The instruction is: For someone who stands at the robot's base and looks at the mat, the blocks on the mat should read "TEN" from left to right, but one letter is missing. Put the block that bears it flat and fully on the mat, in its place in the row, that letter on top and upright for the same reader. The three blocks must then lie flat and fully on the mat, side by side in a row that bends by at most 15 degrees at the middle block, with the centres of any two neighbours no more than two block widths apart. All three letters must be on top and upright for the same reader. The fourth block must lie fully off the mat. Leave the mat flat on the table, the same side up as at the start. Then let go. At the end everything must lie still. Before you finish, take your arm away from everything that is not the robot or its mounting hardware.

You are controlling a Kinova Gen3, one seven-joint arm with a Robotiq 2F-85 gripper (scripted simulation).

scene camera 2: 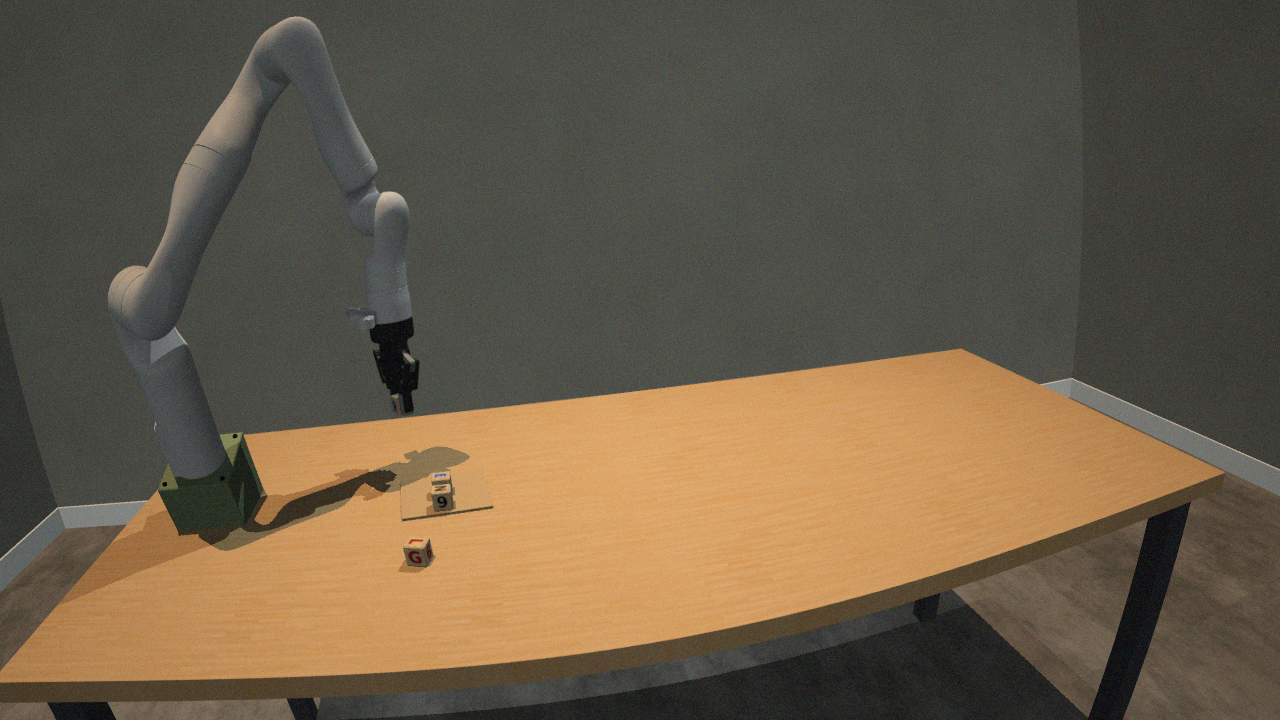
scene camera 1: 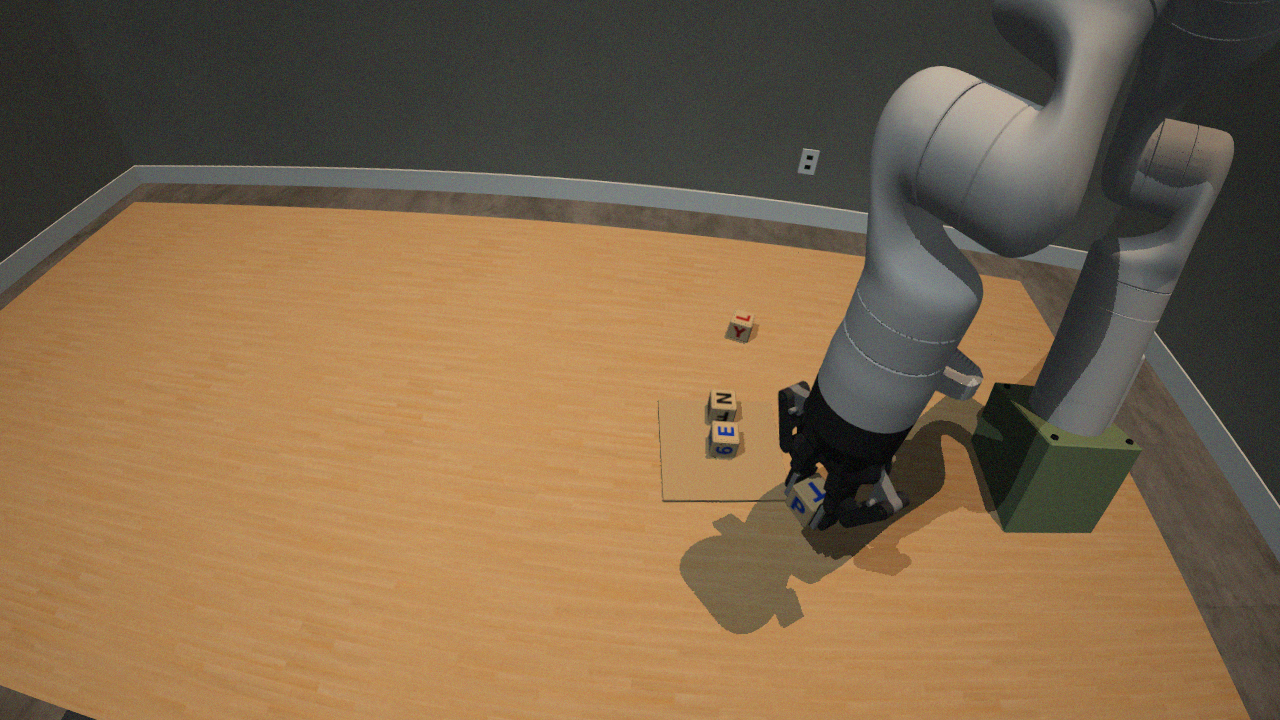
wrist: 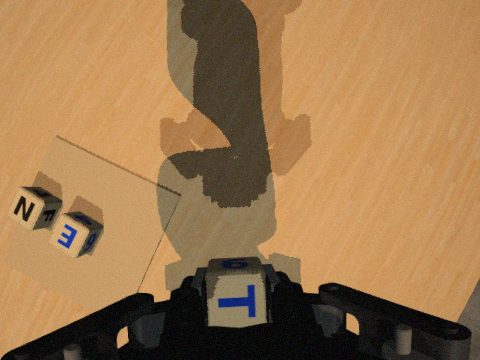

Labels:
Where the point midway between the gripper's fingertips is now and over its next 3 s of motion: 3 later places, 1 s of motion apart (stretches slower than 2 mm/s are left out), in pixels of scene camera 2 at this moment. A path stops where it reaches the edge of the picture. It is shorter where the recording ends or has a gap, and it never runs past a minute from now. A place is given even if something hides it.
My gripper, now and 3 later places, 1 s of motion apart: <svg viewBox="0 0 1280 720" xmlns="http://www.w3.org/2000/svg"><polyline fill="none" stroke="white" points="403,412 406,419 430,422 440,448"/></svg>

